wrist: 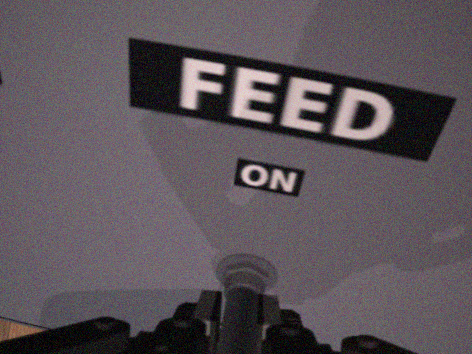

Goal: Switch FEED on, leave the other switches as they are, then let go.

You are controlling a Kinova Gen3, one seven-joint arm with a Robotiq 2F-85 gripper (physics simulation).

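Frame: origin at the arm's base, x left, y ahead, z down, level; metres.
Seen in the pictures: gripper, fingertip midpoint: (238, 320).
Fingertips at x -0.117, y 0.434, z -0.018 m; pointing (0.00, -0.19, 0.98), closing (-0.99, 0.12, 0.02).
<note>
Pixels of each thing's top centre, then the offset from my fingertips to it. "*": a spot on its surface instead. Level surfaces: height alone.
- FEED switch lever at a spot on its surface: (241, 327) * dz -0.019, dx -0.001, dy +0.008 m
- round collar at a spot on its surface: (270, 274) * dz +0.007, dx -0.008, dy +0.016 m
- black FEED label at a spot on its surface: (155, 77) * dz -0.027, dx +0.034, dy +0.077 m
- wooden surface at its surface level: dz +0.105 m
The FEED switch lever (241, 327) is a dark grey round stick that rises from a round collar (270, 274) on the grey panel, at the bottom middle of the wrist view. The black FEED label (155, 77) with white letters is above it, and the small ON label (269, 177) is between that label and the collar. My gripper (238, 320) is shut on the lever, with one fingertip against each side of it. The lever's free end is cut off by the bottom edge, and its exact tilt is hard to tell.
The grey panel (90, 200) fills most of the view, with shadows across it. A bit of wooden surface (15, 331) shows past the panel's edge at the lower left. A sliver of a dark label is at the left edge. Other switches do not show.
</note>
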